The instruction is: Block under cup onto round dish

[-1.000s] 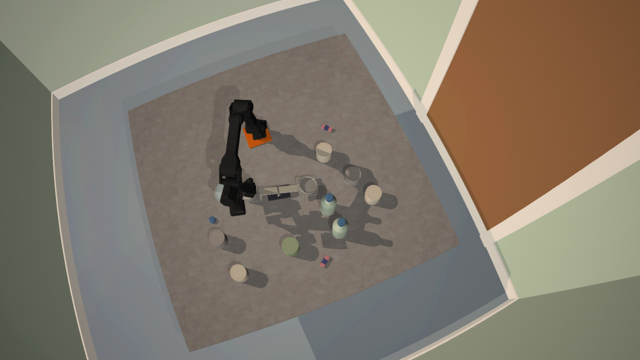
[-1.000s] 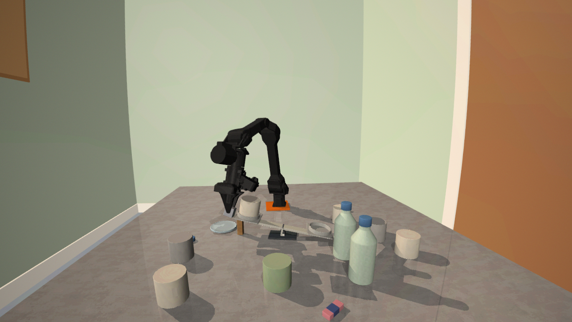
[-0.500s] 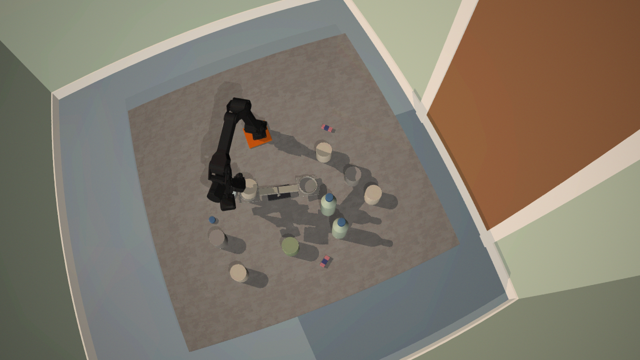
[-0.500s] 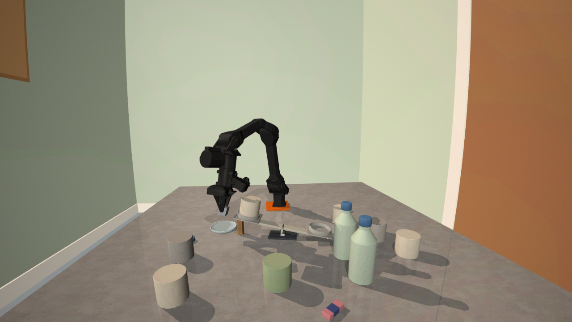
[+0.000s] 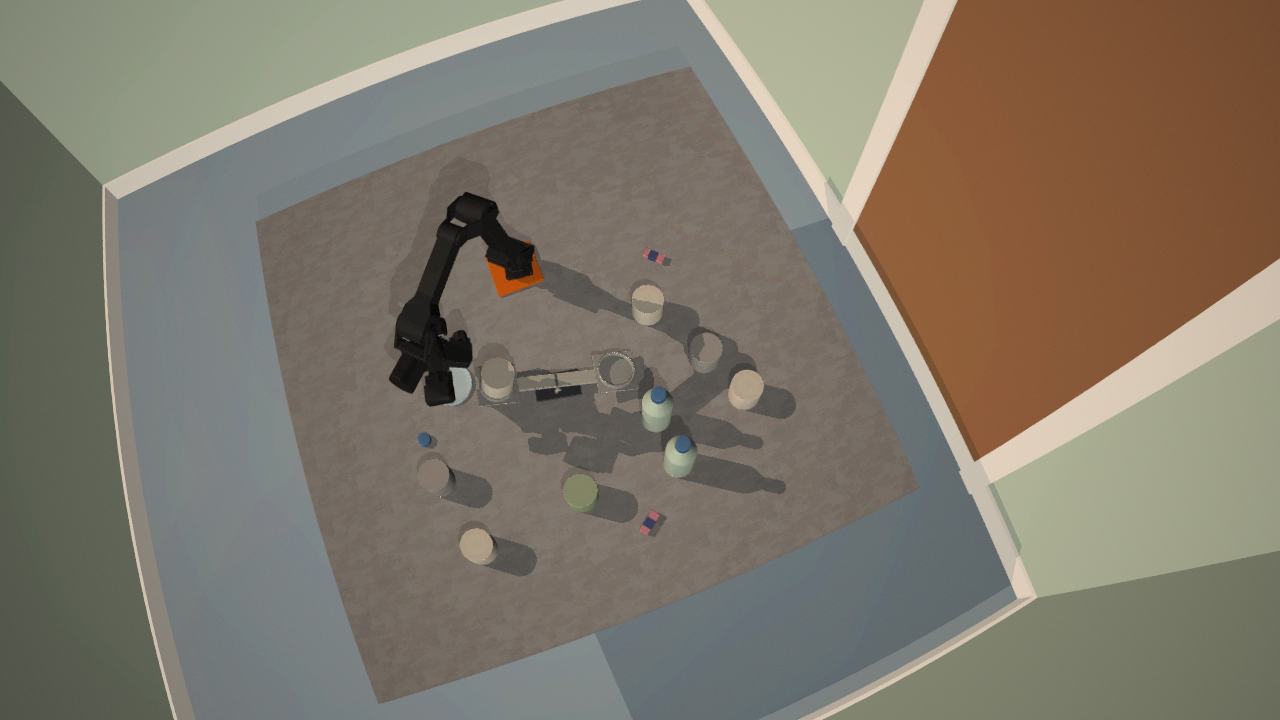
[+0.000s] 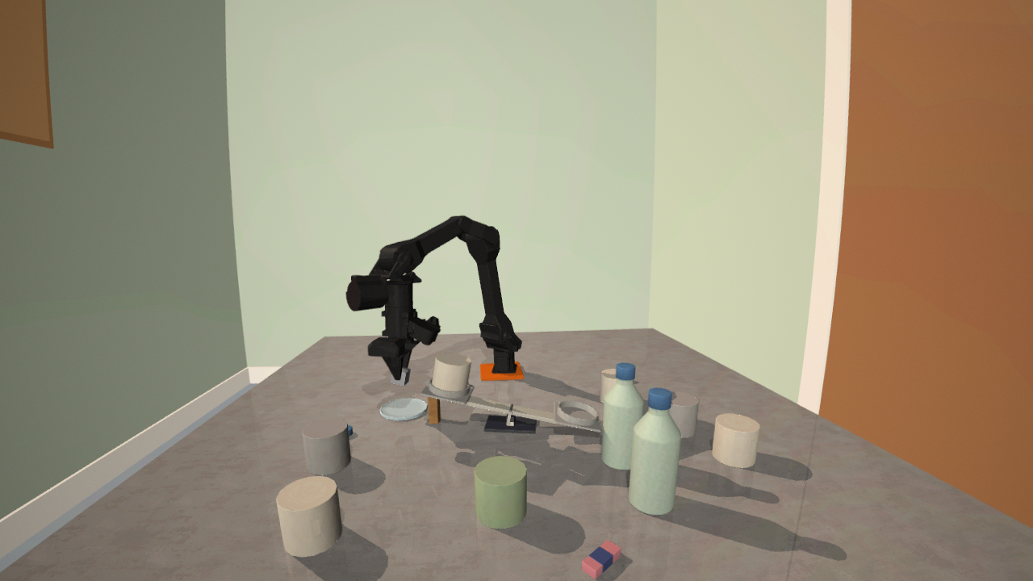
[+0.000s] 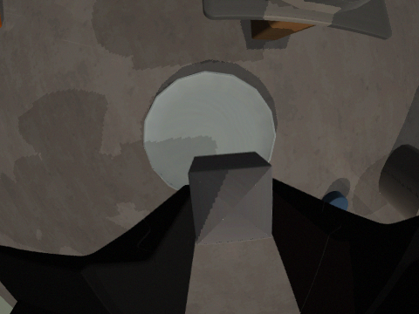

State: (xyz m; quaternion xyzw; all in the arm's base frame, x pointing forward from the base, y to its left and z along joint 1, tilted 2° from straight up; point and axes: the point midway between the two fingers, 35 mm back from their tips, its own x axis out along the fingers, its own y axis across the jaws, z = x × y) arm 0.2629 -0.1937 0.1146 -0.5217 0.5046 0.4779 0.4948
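My gripper tip is now 10 mm past the pale round dish and 70 mm above it. Also, from my gripper tip: green cylinder 280 mm ahead, 240 mm to the left, 40 mm below; blue cap 110 mm ahead, 80 mm to the right, 70 mm below; grey block right at my gripper tip.
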